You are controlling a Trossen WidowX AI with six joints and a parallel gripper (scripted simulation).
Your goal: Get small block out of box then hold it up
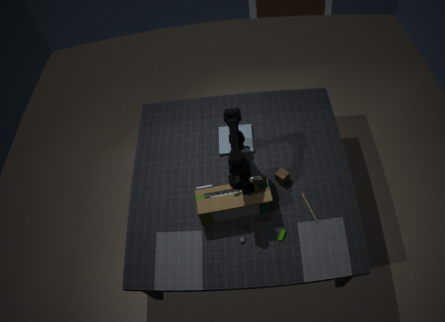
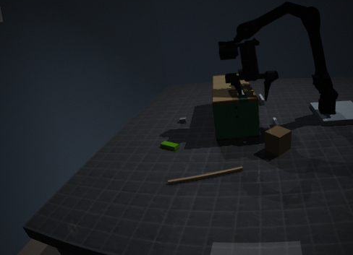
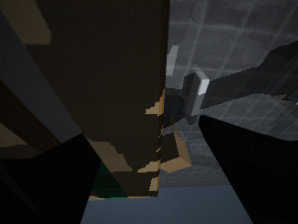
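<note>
The yellow block lies 4 cm ahead of my gripper tip, 4 cm to the left of it and 1 cm below it. From my gripper tip the other things lie so: box 6 cm ahead, 9 cm to the right, 3 cm below; wooden stick 7 cm ahead, 32 cm to the left, 9 cm below; brown cube 10 cm behind, 16 cm to the left, 6 cm below.
</note>
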